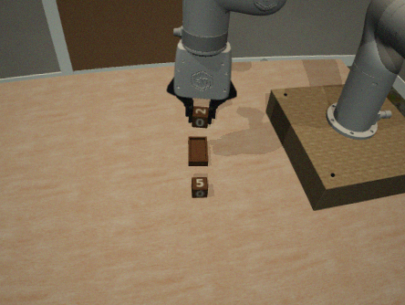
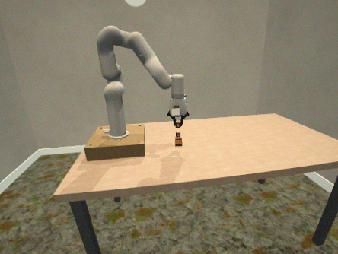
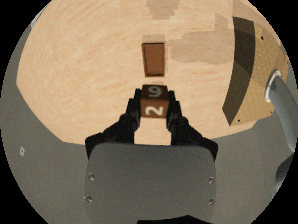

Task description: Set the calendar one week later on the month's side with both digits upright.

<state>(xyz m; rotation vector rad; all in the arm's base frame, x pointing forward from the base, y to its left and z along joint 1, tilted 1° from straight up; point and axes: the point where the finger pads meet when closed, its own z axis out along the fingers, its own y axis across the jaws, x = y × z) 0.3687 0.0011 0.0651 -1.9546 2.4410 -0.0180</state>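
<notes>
Now: the brown tray 130 mm below my hand and 10 mm to the right of it. Round my hand: cube 10 mm below.
</notes>
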